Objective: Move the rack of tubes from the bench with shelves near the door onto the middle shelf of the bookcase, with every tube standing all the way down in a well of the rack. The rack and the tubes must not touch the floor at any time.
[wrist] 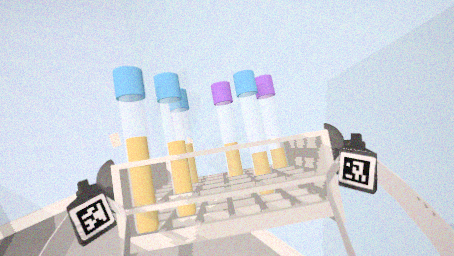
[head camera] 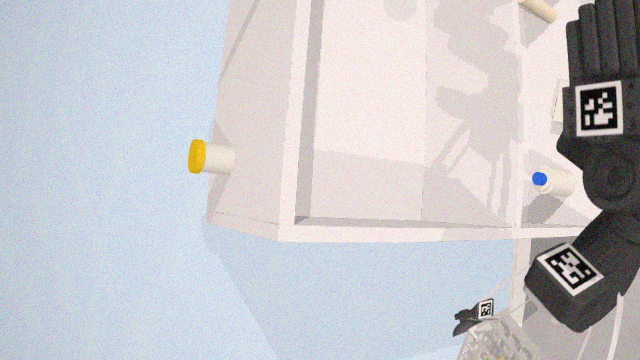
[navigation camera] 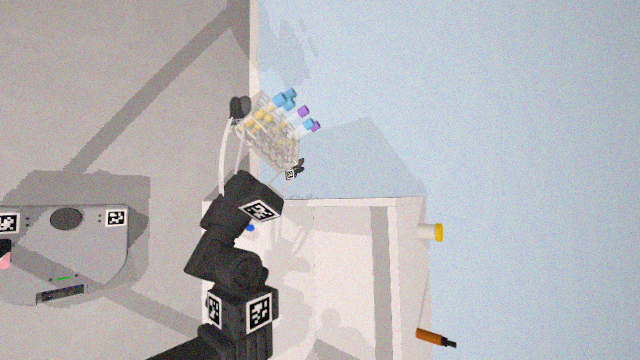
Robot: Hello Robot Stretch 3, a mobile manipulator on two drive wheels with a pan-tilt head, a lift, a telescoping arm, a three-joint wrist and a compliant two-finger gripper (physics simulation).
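Frame: origin at the robot's base, x ahead, y left, z up, level; centimetres.
Seen in the pictures: gripper, fingertip midpoint: [wrist: 220, 160] [navigation camera: 275, 131]; robot's base, origin of the base link: [navigation camera: 67, 217].
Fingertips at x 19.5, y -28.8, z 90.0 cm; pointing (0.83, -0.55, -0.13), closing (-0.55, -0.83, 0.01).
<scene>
Pixels of each thing's top centre, then the offset from my fingertips to it. "spot": a spot on its surface instead.
- rack, middle of its top: [wrist: 217, 126] [navigation camera: 285, 127] dz +2.8, dx +0.2, dy -0.3 cm
- white open-fronted shelf unit, surface spot: [head camera: 291, 125] [navigation camera: 394, 256] spot: dz +15.3, dx -27.4, dy -21.8 cm
- yellow-capped jar, surface spot: [head camera: 217, 158] [navigation camera: 427, 232] spot: dz +18.8, dx -23.9, dy -37.4 cm
- orange bottle, surface spot: [navigation camera: 429, 337] spot: dz +19.4, dx -49.8, dy -32.9 cm
- blue-capped bottle, surface spot: [head camera: 559, 181] spot: dz -68.4, dx -27.6, dy -31.2 cm
- pale cylinder, surface spot: [head camera: 542, 11] spot: dz -71.9, dx -78.6, dy -37.0 cm
My gripper [navigation camera: 270, 137] [wrist: 220, 160] is shut on the rack [head camera: 492, 342] [navigation camera: 275, 140] [wrist: 300, 216], one fingertip at each end. The clear rack is held in the air. Several blue-capped tubes [navigation camera: 280, 100] [wrist: 128, 84] and two purple-capped tubes [navigation camera: 303, 111] [wrist: 221, 93] stand in it; all have yellow contents. Their lower ends are partly hidden by the rack's bars, so full seating is hard to judge. A white open-fronted shelf unit [head camera: 291, 125] [navigation camera: 394, 250], apparently the bookcase, is beside the rack, with a gap between them in the navigation view.
A yellow-capped jar [head camera: 217, 158] [navigation camera: 427, 231] and an orange bottle [navigation camera: 429, 337] stand on the unit's top. A blue-capped bottle [head camera: 559, 181] and a pale cylinder [head camera: 542, 11] are at a lower level. My base [navigation camera: 95, 245] is on the grey floor, near a pale blue wall.
</scene>
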